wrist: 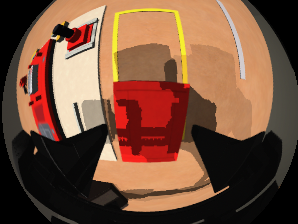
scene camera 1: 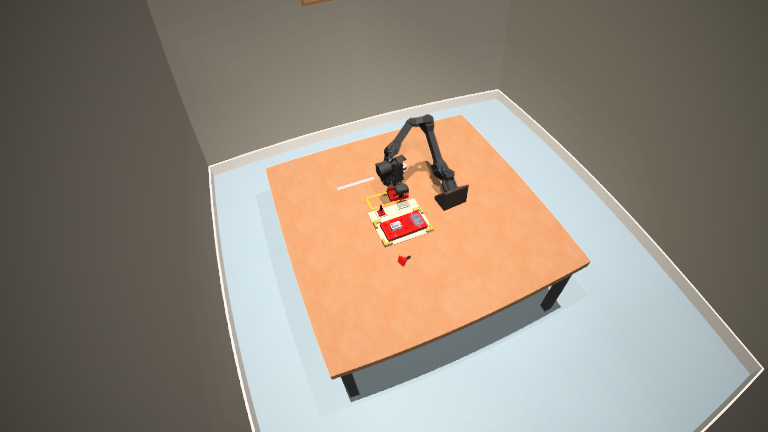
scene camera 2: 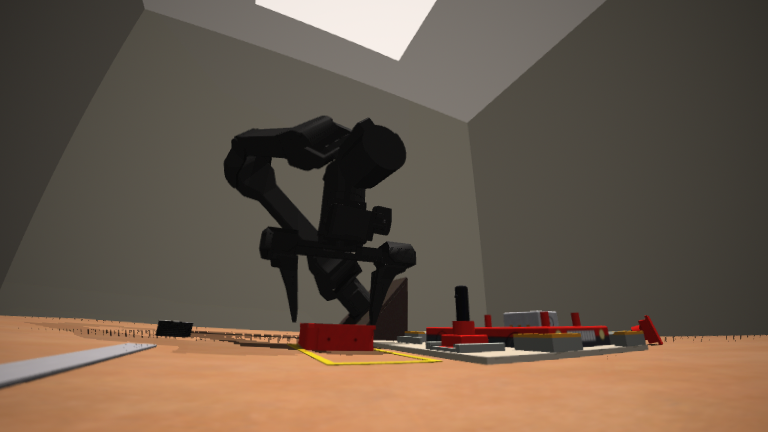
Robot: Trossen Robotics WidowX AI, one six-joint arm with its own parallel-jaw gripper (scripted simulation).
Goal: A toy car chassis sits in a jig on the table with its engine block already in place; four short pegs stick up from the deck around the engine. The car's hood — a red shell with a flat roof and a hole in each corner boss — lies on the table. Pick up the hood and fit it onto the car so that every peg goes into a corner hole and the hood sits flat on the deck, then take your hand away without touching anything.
The gripper is open and holds nothing. Further things: a red hood and a jig.
The gripper shows as well in the wrist view.
